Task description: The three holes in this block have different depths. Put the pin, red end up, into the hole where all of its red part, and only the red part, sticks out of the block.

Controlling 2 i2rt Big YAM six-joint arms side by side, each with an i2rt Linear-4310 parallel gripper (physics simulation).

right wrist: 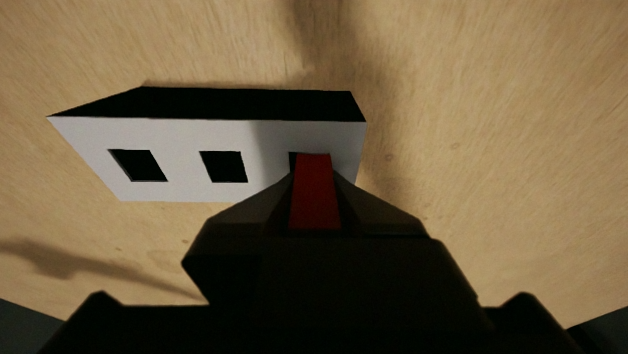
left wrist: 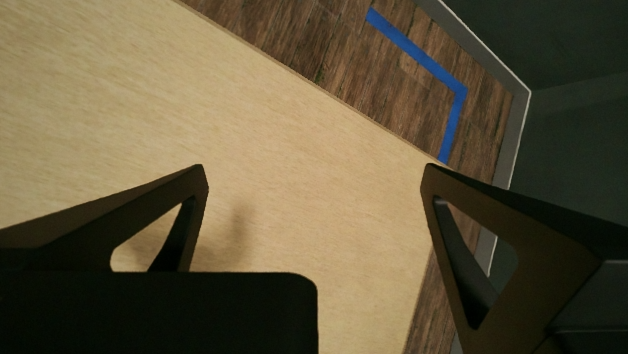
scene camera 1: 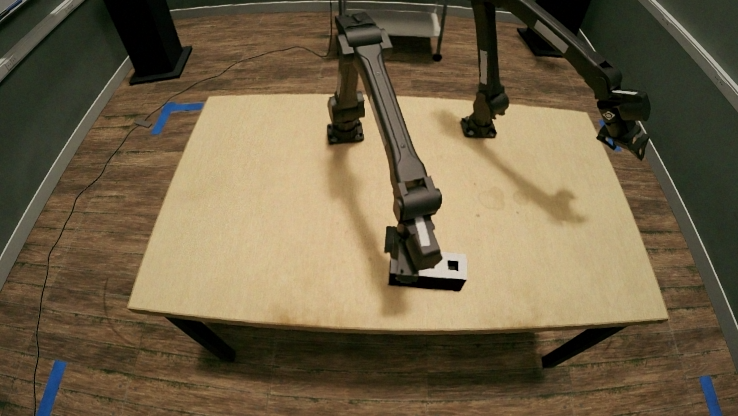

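Pixels of known places: left gripper, between the fingertips: (left wrist: 314,175) (scene camera 1: 628,153); right gripper, between the fingertips: (right wrist: 313,177); left arm's base, origin of its link: (scene camera 1: 478,129); right arm's base, origin of its link: (scene camera 1: 345,134).
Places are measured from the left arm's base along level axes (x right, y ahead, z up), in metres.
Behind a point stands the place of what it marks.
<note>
The block (scene camera 1: 448,283) @[x 0.207, y 0.601, z 0.042 m] (right wrist: 182,132) @[x 0.241, y 0.588, z 0.075 m] has a white top and black sides, with three square holes in a row. The pin (right wrist: 315,195) @[x 0.322, y 0.564, z 0.115 m] stands in the rightmost hole of the right wrist view, red part up and out of the hole; a dark sliver of hole shows beside it. The other two holes look empty there. The pin is hidden in scene camera 1. My right gripper (scene camera 1: 405,274) (right wrist: 313,177) @[x 0.319, y 0.549, z 0.082 m] is shut on the pin's red part, just above the block. My left gripper (scene camera 1: 622,147) @[x -0.328, y 0.338, z 0.253 m] (left wrist: 314,175) @[x -0.328, y 0.338, z 0.253 m] is open and empty, high by the table's right edge.
The wooden table (scene camera 1: 248,206) @[x 0.758, y 0.328, z 0.000 m] (left wrist: 300,130) @[x -0.421, y 0.429, z 0.000 m] bears both arm bases, toward its far edge. Behind it are a wheeled cart (scene camera 1: 438,45) and dark stands (scene camera 1: 149,41). Blue tape (scene camera 1: 161,119) (left wrist: 417,52) marks the floor near the table corners. A thin cable runs along the floor at the left.
</note>
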